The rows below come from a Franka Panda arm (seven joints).
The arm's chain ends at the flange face. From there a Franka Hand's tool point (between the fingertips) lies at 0.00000 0.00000 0.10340 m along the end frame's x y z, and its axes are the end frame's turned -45 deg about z.
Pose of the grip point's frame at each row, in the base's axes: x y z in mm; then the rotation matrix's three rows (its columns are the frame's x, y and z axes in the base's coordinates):
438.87, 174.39, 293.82; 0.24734, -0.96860, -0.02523; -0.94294, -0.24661, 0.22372; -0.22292, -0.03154, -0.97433
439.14, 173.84, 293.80; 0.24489, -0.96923, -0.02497; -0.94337, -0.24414, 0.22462; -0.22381, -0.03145, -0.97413
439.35, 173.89, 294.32; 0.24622, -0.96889, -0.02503; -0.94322, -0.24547, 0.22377; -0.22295, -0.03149, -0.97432
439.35, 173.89, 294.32; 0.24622, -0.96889, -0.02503; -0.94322, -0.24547, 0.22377; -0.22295, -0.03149, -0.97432
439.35, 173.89, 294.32; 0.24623, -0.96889, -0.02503; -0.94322, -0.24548, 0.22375; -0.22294, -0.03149, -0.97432
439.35, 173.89, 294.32; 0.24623, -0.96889, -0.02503; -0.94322, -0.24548, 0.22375; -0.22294, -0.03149, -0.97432
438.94, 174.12, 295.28; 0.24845, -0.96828, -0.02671; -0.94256, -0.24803, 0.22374; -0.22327, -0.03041, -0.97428
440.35, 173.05, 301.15; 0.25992, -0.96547, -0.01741; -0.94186, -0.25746, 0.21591; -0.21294, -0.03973, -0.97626
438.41, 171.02, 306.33; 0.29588, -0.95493, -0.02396; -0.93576, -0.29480, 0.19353; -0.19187, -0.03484, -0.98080
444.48, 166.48, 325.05; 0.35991, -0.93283, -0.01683; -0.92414, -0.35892, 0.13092; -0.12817, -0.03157, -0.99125
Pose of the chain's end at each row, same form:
441.48, 151.26, 394.57; -0.51001, -0.85980, -0.02523; -0.84114, 0.49238, 0.22372; -0.17993, 0.13533, -0.97433
441.72, 150.61, 394.53; -0.51219, -0.85851, -0.02497; -0.83970, 0.49443, 0.22462; -0.18050, 0.13602, -0.97413
441.94, 150.75, 395.06; -0.51100, -0.85921, -0.02503; -0.84053, 0.49338, 0.22377; -0.17992, 0.13538, -0.97432
441.94, 150.75, 395.06; -0.51100, -0.85921, -0.02503; -0.84053, 0.49338, 0.22377; -0.17992, 0.13538, -0.97432
441.94, 150.75, 395.06; -0.51100, -0.85922, -0.02503; -0.84054, 0.49338, 0.22375; -0.17991, 0.13538, -0.97432
441.94, 150.75, 395.06; -0.51100, -0.85922, -0.02503; -0.84054, 0.49338, 0.22375; -0.17991, 0.13538, -0.97432
441.70, 150.99, 396.02; -0.50900, -0.86036, -0.02671; -0.84187, 0.49111, 0.22374; -0.17938, 0.13637, -0.97428
442.15, 150.72, 402.10; -0.49890, -0.86648, -0.01741; -0.84805, 0.48394, 0.21591; -0.17866, 0.12248, -0.97626
440.89, 151.01, 407.74; -0.46602, -0.88446, -0.02396; -0.87014, 0.45323, 0.19353; -0.16031, 0.11104, -0.98080
446.22, 152.94, 427.55; -0.40512, -0.91411, -0.01683; -0.90726, 0.39967, 0.13092; -0.11295, 0.06831, -0.99125

